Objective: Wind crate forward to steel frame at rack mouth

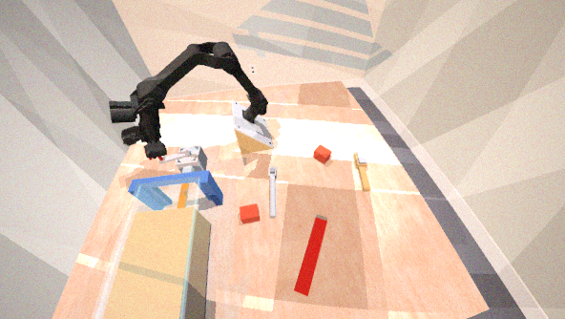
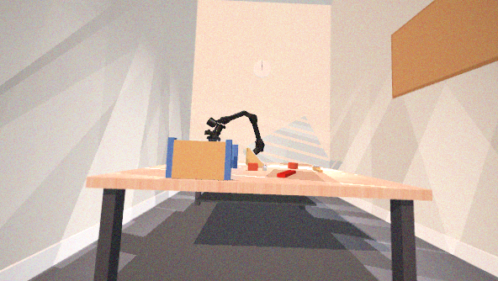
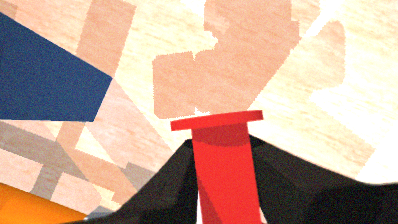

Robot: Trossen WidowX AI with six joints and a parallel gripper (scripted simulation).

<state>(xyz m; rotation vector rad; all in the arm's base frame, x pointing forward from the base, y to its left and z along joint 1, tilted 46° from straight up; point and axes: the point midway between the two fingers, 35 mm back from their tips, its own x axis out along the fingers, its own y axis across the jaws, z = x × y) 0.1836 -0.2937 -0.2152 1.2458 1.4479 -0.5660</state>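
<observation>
Right now my gripper tip is 50 mm to the right of the grey crank arm, 30 mm above it and 10 mm past it. Also, from my gripper tip: blue steel frame 140 mm ahead, 100 mm to the left, 30 mm below; then grey winch 100 mm to the left, 100 mm below, 40 mm behind; then red grip 10 mm to the left, 10 mm behind.
</observation>
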